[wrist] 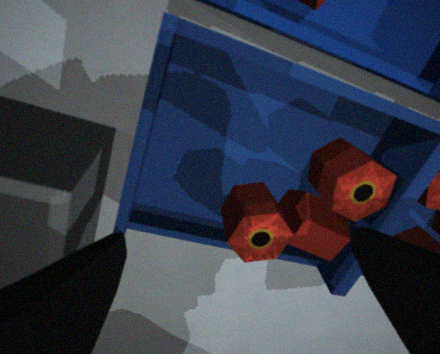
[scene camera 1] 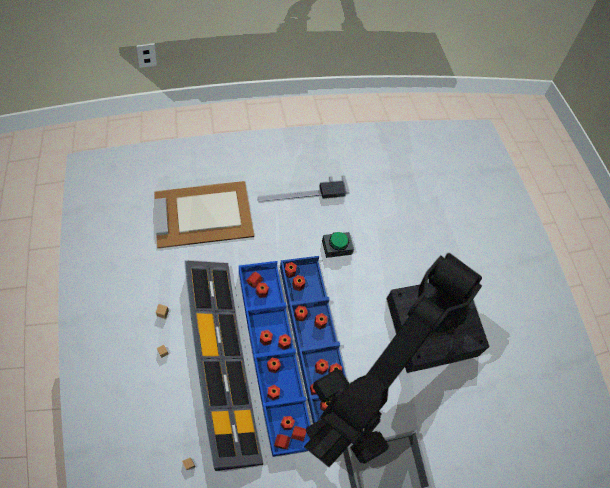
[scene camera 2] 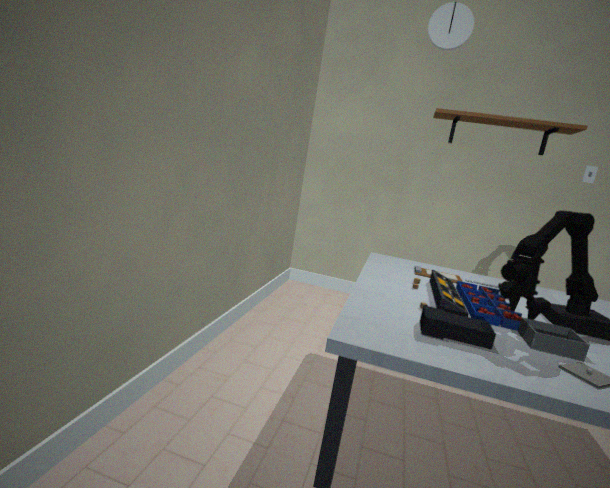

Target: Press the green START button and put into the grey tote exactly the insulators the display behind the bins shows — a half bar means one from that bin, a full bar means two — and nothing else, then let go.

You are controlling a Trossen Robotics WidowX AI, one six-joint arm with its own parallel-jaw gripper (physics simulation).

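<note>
The green START button stands beyond the bins. The display shows a full left bar in its second row, half bars left and right in its fourth row, and dark panels elsewhere. Red insulators lie in two columns of blue bins. My gripper is open and empty above the robot-side end bin. In the wrist view, two upright insulators and one on its side lie between and beyond the fingertips. The grey tote stands beside that bin; part of its inside is hidden.
A black box stands near the bins' end and the tote. A clipboard and a caliper lie beyond the bins. Small wooden cubes lie behind the display. A flat grey item lies near the tote.
</note>
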